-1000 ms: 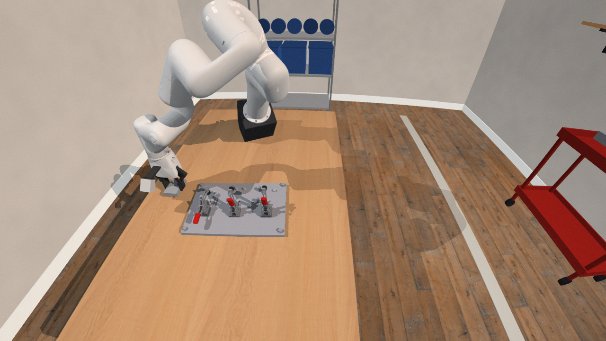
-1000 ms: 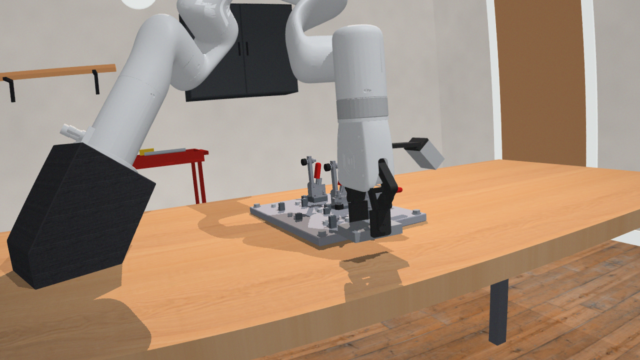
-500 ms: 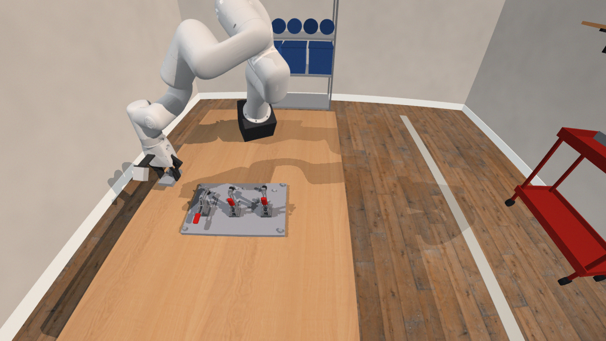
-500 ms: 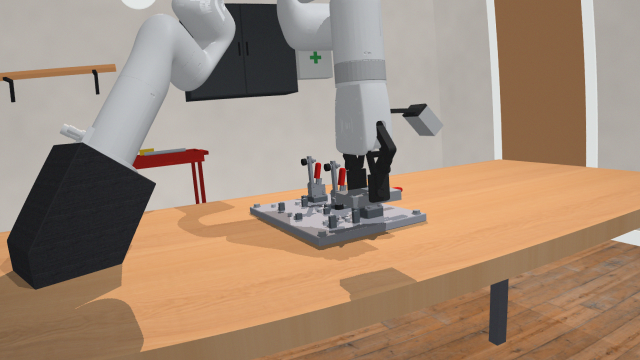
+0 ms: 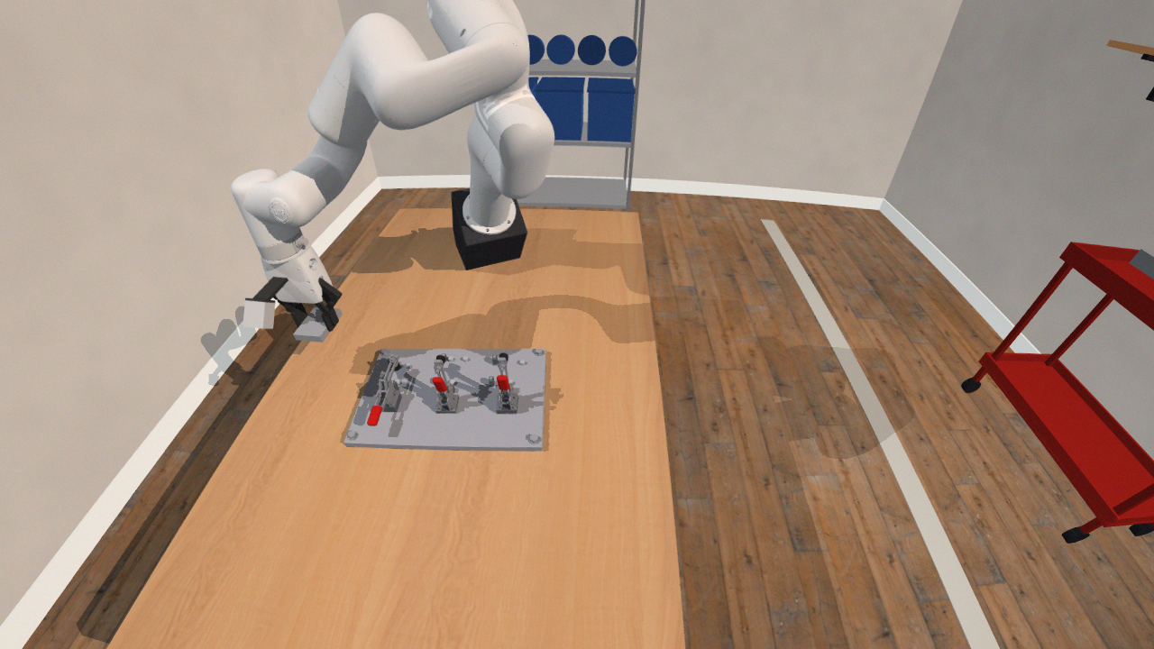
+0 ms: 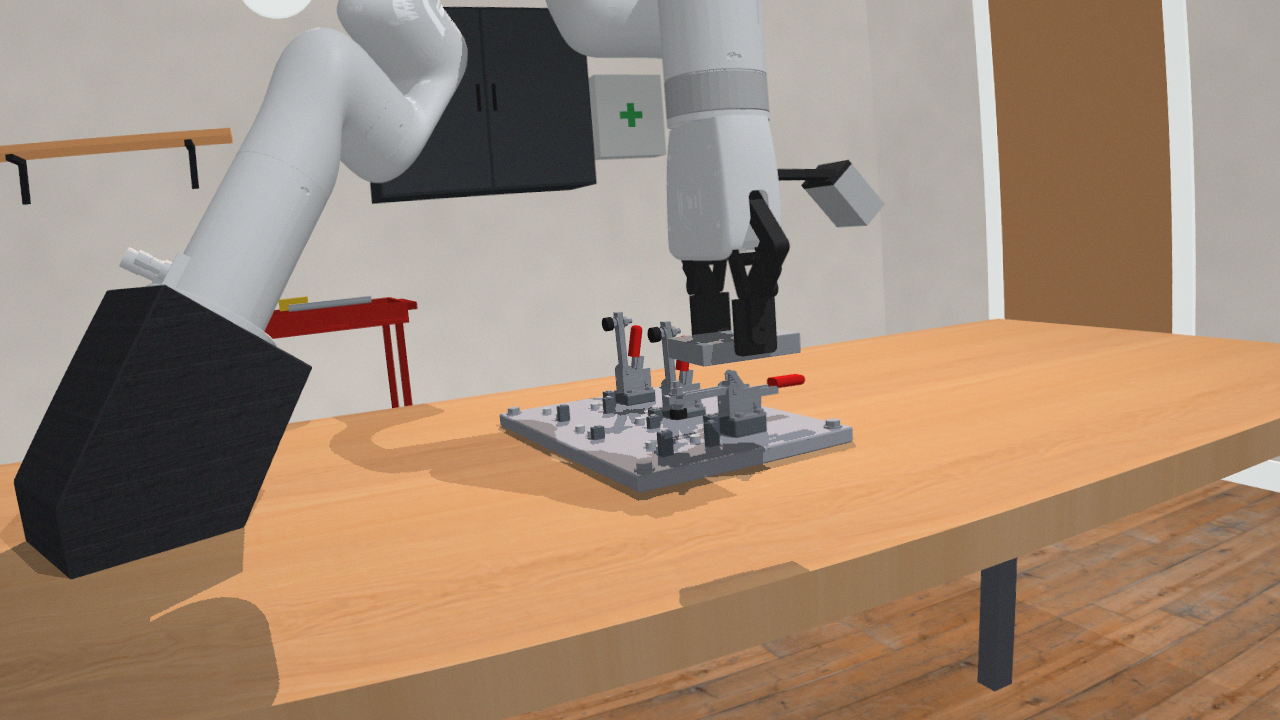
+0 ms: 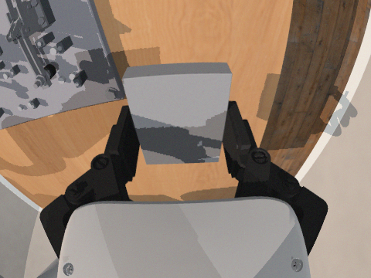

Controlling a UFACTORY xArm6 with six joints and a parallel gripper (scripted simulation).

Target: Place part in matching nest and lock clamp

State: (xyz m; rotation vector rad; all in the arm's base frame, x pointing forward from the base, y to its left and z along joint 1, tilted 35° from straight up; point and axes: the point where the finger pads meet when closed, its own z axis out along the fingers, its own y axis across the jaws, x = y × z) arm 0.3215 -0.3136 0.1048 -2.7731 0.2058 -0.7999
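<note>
My hand is 10 mm above the part. Also, from my hand: grey fixture plate 260 mm to the left, 130 mm below, 60 mm ahead.
</note>
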